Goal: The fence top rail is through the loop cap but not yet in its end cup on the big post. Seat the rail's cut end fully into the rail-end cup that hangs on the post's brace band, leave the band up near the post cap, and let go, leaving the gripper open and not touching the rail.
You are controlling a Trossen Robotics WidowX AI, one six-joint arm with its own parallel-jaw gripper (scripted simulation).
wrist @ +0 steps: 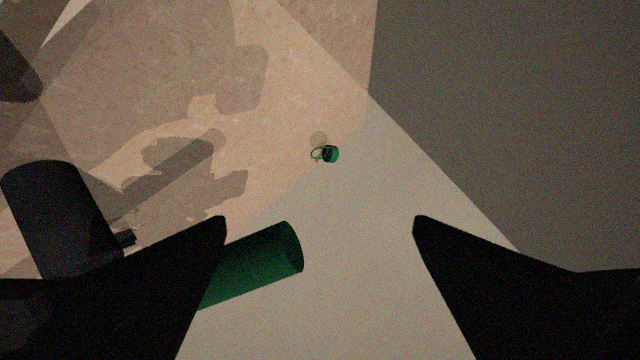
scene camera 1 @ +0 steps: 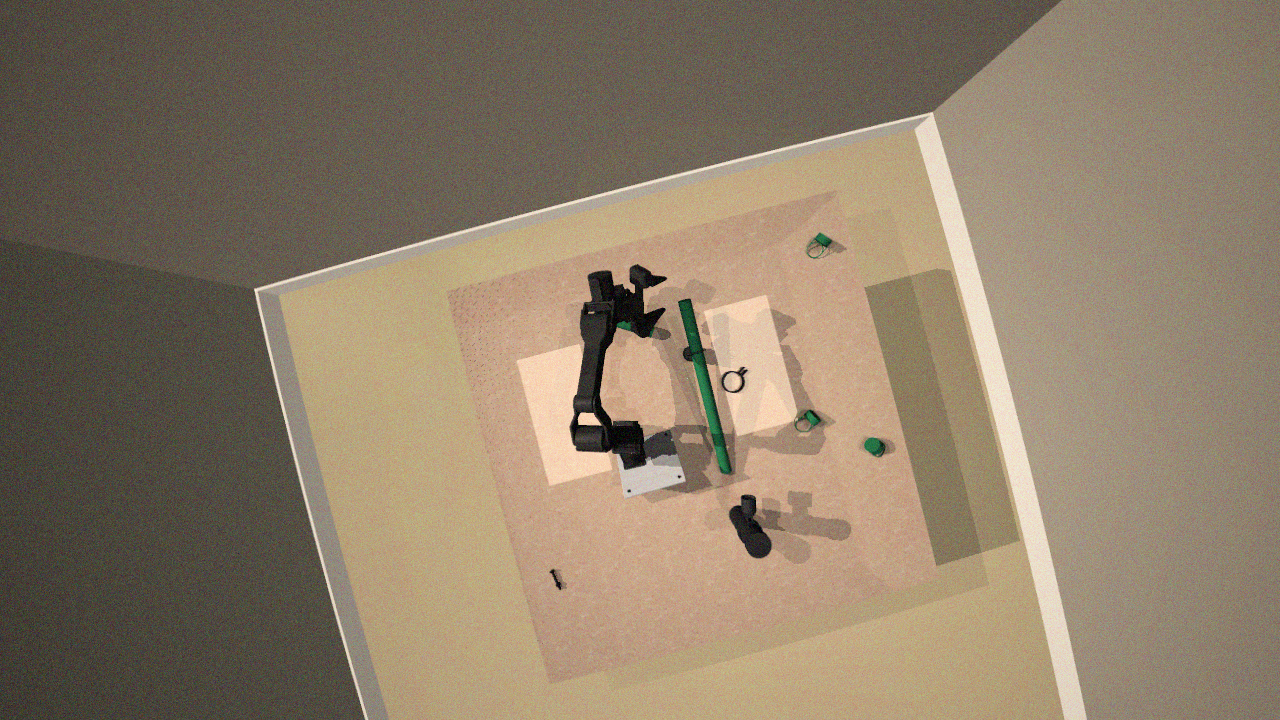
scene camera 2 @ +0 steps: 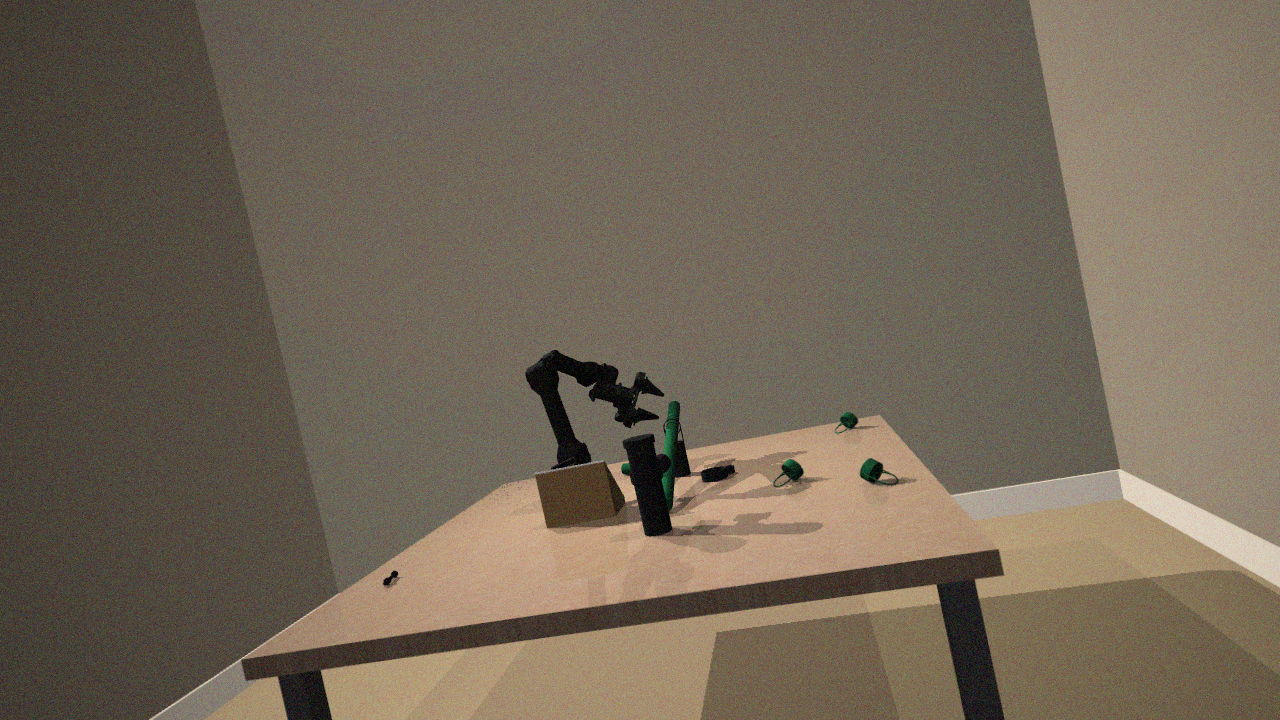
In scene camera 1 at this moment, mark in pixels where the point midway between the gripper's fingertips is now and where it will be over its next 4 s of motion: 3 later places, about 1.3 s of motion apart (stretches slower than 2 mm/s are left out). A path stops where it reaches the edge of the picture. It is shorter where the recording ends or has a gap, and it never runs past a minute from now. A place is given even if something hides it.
My gripper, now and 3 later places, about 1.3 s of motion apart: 665,293; 760,362; 741,470; 746,507
